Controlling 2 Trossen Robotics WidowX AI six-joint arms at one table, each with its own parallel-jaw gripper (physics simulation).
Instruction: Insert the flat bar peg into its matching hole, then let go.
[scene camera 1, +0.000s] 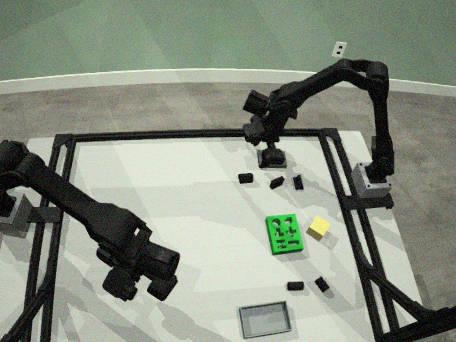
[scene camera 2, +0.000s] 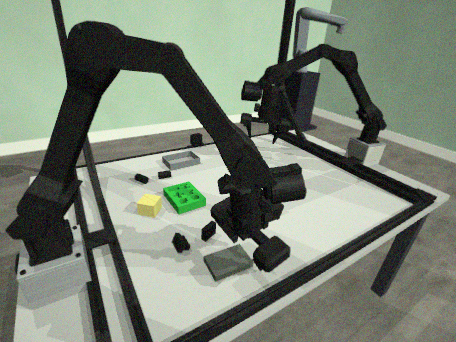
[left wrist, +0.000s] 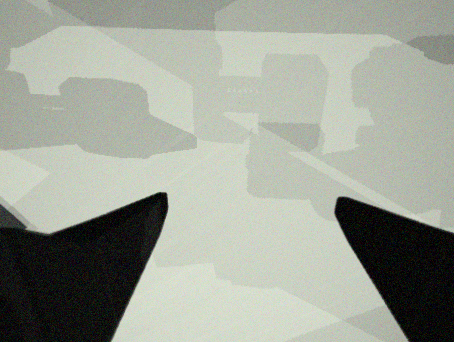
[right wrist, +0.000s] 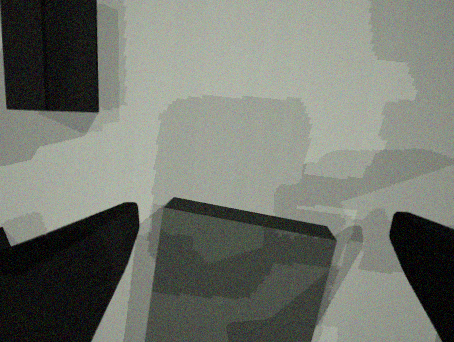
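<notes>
The green board with several shaped holes lies on the table. Three black pegs lie near the right gripper: one peg, a second peg and a third peg. A fourth peg and a fifth peg lie beyond the board. I cannot tell which is the flat bar. My right gripper is open over a dark slab, with no peg between its fingers. My left gripper is open and empty above the table.
The dark grey slab lies flat below the right gripper. A yellow block stands beside the board. A grey tray lies past the fourth peg. A black frame borders the table.
</notes>
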